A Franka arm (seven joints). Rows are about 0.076 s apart.
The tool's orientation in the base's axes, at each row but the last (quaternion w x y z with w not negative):
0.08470 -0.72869 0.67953 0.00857
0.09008 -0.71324 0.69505 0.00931
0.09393 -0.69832 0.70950 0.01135
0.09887 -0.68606 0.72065 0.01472
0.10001 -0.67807 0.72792 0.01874
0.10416 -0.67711 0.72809 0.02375
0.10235 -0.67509 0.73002 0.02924
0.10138 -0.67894 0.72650 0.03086
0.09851 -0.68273 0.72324 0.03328
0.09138 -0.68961 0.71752 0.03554
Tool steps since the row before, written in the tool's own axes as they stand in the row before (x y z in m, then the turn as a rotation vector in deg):
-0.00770 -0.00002 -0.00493 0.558 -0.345 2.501
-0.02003 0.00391 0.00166 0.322 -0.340 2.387
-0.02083 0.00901 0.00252 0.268 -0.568 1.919
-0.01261 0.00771 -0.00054 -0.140 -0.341 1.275
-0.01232 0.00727 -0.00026 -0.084 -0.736 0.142
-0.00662 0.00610 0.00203 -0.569 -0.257 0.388
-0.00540 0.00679 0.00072 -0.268 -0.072 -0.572
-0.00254 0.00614 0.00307 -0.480 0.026 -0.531
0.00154 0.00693 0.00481 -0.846 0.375 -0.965
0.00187 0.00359 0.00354 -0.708 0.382 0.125
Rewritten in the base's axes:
-0.00107 0.00695 0.00584 0.641 -0.193 -2.497
-0.00437 0.01999 0.00069 0.616 0.025 -2.353
-0.00850 0.02119 -0.00041 0.788 0.004 -1.859
-0.00722 0.01280 0.00170 0.500 0.318 -1.188
-0.00649 0.01265 0.00157 0.751 0.047 -0.045
-0.00540 0.00735 -0.00142 0.336 0.605 -0.247
-0.00629 0.00601 -0.00033 0.027 0.153 0.617
-0.00563 0.00352 -0.00309 -0.054 0.376 0.607
-0.00650 -0.00018 -0.00559 -0.426 0.678 1.071
-0.00335 -0.00105 -0.00408 -0.347 0.736 -0.024

